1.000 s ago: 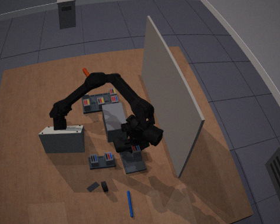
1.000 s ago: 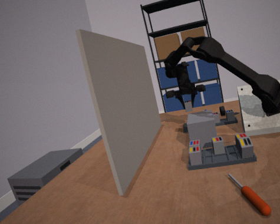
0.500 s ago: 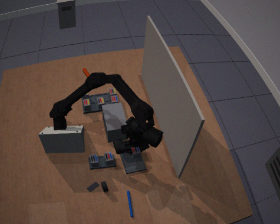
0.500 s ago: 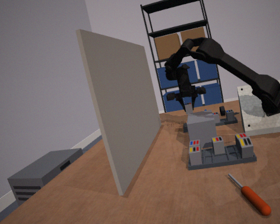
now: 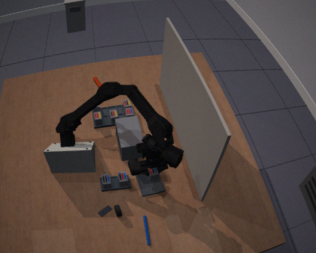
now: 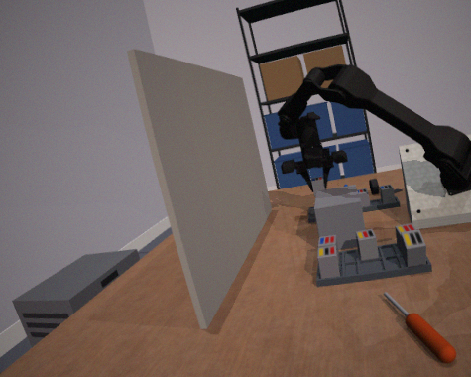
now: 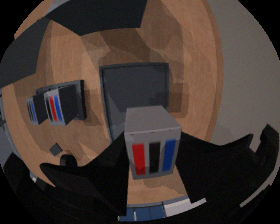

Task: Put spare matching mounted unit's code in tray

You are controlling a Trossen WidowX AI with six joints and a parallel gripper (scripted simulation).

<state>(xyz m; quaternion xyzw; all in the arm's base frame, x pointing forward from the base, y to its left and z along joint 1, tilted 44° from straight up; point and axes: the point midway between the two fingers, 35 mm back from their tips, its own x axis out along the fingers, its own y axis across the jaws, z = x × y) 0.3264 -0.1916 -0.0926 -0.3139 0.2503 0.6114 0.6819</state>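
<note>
Right now the tray is 1 cm behind my gripper tip, 1 cm to the left of it and 7 cm below it. Also, from my gripper tip: grey mounted unit (5 cm behind, 22 cm to the left, 2 cm below); then rack (15 cm behind, 2 cm to the left, 6 cm below); then grey spare (2 cm above).
</note>
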